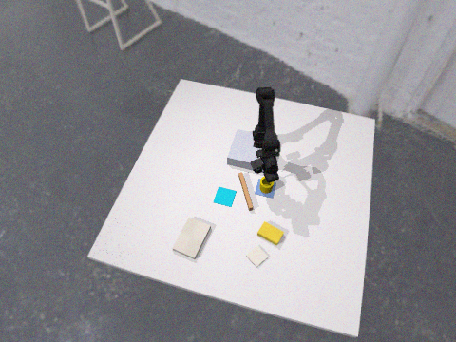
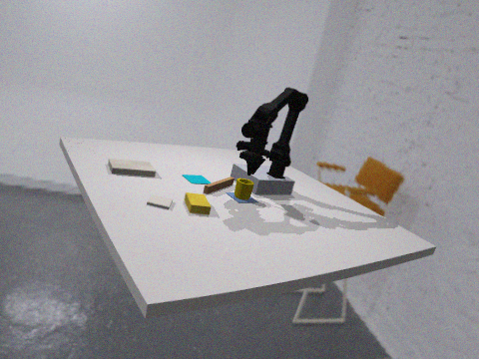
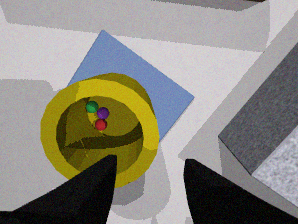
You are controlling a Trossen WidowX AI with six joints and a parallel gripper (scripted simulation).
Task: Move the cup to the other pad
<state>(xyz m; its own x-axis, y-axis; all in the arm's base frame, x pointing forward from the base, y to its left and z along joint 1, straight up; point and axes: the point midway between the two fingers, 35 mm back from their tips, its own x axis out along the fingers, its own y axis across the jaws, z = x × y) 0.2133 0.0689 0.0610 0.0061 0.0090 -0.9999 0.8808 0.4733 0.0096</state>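
Now: gripper tip 2 cm short of the yellow cup, 1 cm to the right of it and 6 cm above it. Also, from my gripper tip: wooden bar (7 cm ahead, 9 cm to the right, 9 cm below); cyan pad (12 cm ahead, 19 cm to the right, 10 cm below).
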